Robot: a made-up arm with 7 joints.
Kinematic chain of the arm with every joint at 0, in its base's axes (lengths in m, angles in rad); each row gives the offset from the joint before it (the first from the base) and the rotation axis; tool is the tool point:
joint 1: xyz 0 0 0 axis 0 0.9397 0.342
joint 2: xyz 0 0 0 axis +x
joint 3: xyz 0 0 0 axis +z
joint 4: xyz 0.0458 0 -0.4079 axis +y
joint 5: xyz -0.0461 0 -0.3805 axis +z
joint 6: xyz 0 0 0 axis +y
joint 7: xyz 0 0 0 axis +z
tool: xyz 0 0 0
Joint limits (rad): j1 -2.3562..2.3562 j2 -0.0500..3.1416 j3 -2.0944..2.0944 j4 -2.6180..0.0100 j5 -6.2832..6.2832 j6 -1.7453..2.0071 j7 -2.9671..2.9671
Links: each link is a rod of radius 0.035 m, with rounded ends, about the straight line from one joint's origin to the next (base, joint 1, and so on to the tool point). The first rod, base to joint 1, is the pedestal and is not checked.
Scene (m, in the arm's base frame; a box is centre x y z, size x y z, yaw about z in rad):
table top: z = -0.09
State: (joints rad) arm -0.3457 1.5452 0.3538 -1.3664 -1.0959 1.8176 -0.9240
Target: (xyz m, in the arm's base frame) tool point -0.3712 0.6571 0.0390
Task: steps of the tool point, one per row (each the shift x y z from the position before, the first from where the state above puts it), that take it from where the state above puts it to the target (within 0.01 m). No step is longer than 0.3 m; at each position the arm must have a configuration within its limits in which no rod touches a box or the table.
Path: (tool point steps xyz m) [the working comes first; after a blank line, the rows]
Joints at the target: 1.2091 0.9315 1.4230 -0.8545 -1.0959 1.8176 -0.9240
Straight joint move there: touches the table top.

1: -0.0349 0.0790 -0.0652
2: -0.0617 0.0696 -0.0535
3: -0.0831 0.0555 -0.0340
4: -0.0960 0.0382 -0.0088
5: -0.2293 0.0088 -0.0605
6: -0.2483 -0.0820 0.0073

